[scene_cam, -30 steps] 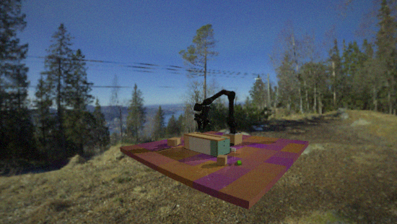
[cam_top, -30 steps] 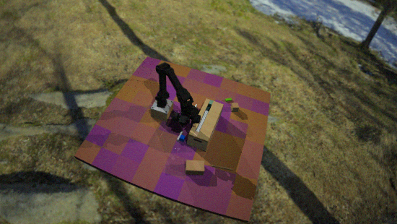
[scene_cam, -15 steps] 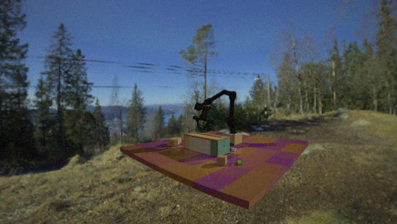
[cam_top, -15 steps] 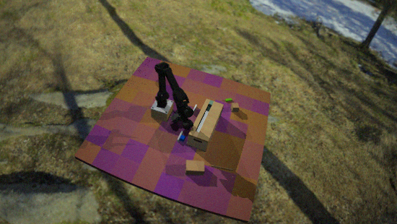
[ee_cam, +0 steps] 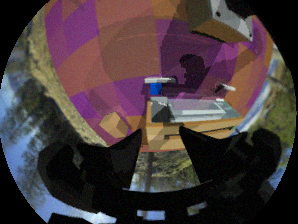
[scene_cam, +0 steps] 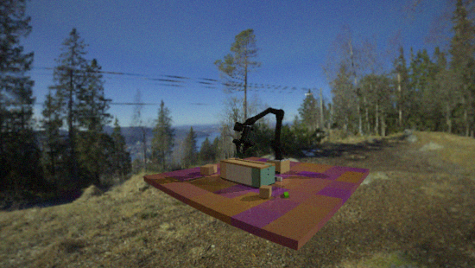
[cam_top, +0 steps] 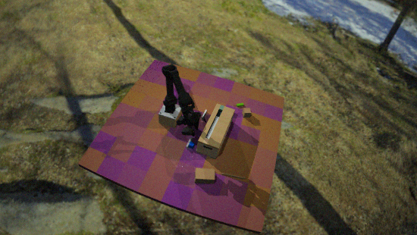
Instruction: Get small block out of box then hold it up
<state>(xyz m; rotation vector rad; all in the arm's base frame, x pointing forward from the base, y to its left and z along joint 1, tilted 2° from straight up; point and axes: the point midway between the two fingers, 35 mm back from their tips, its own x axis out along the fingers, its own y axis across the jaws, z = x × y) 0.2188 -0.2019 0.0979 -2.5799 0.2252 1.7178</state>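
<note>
The bluish block lies 20 mm behind my gripper tip and 150 mm below it. The rest, counted from my gripper tip: long wooden box (90 mm ahead, 150 mm to the left, 100 mm below); then tan cube (340 mm ahead, 420 mm to the left, 140 mm below).
</note>
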